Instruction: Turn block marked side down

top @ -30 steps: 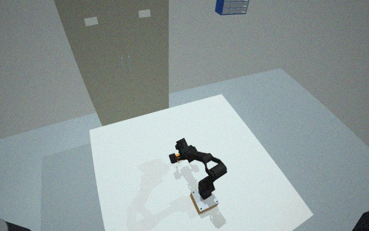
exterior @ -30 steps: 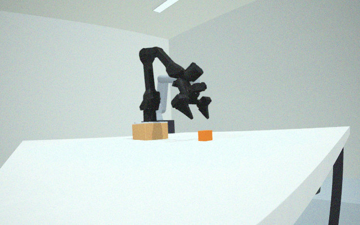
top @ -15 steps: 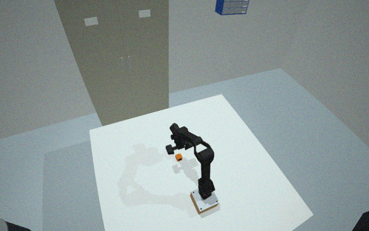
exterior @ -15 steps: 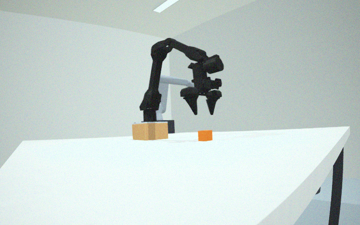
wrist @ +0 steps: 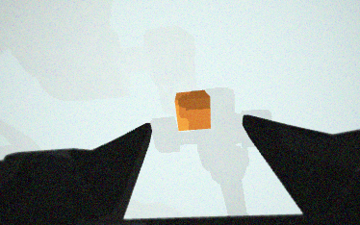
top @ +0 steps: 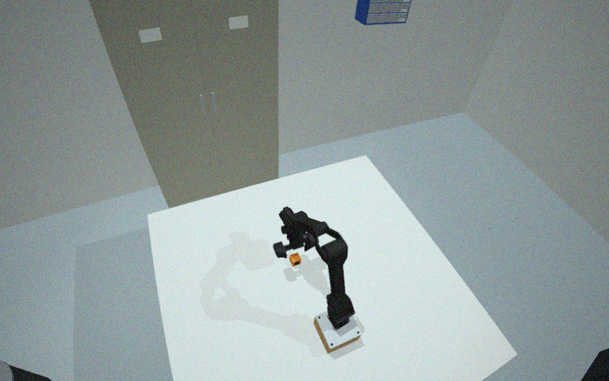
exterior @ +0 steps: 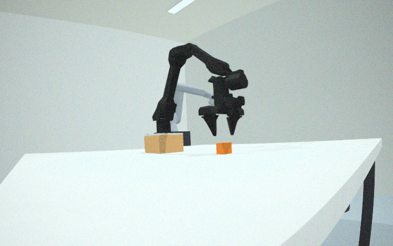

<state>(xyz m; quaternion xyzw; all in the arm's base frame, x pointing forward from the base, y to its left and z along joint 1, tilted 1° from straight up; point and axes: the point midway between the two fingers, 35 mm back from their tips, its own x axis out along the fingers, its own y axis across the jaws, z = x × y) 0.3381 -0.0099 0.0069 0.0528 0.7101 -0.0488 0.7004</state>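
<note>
Now: the orange block 1 cm behind my gripper tip and 5 cm below it.
</note>
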